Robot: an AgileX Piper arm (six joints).
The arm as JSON. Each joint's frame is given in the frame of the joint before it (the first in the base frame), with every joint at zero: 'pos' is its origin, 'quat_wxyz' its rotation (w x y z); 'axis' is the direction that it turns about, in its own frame. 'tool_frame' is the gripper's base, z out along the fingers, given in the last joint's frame.
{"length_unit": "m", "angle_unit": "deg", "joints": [
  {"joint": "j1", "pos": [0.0, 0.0, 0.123], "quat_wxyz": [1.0, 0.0, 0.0, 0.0], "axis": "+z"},
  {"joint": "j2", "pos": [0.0, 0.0, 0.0], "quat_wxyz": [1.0, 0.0, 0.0, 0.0], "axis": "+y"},
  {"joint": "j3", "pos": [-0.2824, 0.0, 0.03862], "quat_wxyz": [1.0, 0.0, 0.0, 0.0], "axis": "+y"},
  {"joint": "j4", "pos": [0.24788, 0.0, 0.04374], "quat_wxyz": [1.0, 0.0, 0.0, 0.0], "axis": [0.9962, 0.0, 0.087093]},
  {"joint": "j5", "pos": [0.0, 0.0, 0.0], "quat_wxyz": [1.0, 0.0, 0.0, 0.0], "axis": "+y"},
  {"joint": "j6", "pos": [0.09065, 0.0, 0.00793], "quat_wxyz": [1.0, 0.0, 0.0, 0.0], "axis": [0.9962, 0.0, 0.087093]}
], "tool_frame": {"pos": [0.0, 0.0, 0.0], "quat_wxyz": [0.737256, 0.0, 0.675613, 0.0]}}
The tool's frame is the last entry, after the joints.
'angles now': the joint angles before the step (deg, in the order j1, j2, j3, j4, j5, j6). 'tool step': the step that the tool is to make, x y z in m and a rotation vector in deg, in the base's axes. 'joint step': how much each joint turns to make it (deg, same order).
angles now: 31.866, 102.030, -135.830, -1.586, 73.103, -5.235
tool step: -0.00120, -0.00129, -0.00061, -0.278, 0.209, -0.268
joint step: 0.000, -0.510, 0.837, -0.306, 0.001, 0.137
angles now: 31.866, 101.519, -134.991, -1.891, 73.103, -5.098
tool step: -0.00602, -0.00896, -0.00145, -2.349, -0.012, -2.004
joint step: -0.001, -2.595, 3.845, -2.917, 0.001, 0.370
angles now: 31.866, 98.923, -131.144, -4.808, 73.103, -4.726
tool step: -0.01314, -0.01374, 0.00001, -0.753, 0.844, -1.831
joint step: -0.506, -4.279, 5.484, -1.238, -0.001, 0.992
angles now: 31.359, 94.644, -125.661, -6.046, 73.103, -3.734
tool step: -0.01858, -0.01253, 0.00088, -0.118, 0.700, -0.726
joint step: -0.093, -4.845, 5.576, -0.359, 0.001, 0.702
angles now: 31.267, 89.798, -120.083, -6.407, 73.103, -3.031
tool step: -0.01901, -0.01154, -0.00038, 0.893, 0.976, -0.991
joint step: 0.000, -4.695, 5.240, 0.000, -0.002, 1.620
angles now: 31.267, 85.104, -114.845, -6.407, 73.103, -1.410
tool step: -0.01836, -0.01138, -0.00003, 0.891, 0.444, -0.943
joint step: 0.000, -4.366, 4.434, -0.131, 0.001, 1.409
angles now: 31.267, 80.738, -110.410, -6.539, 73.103, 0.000
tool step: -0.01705, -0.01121, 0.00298, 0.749, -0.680, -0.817
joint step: 0.002, -3.771, 2.901, -0.492, -0.001, 0.879
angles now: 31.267, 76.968, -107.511, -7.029, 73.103, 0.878
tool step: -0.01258, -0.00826, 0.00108, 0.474, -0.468, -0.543
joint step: -0.001, -2.812, 2.235, -0.349, -0.001, 0.563
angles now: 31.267, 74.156, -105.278, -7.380, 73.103, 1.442
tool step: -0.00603, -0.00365, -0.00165, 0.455, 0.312, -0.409
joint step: 0.002, -1.479, 1.593, 0.003, 0.001, 0.691
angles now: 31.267, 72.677, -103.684, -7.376, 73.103, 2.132
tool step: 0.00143, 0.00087, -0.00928, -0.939, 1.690, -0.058
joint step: 0.001, -0.394, 2.337, 0.000, 0.001, 0.095
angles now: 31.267, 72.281, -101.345, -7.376, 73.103, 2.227
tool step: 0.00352, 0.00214, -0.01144, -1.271, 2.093, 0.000
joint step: 0.001, 0.002, 2.446, -0.001, 0.001, 0.001
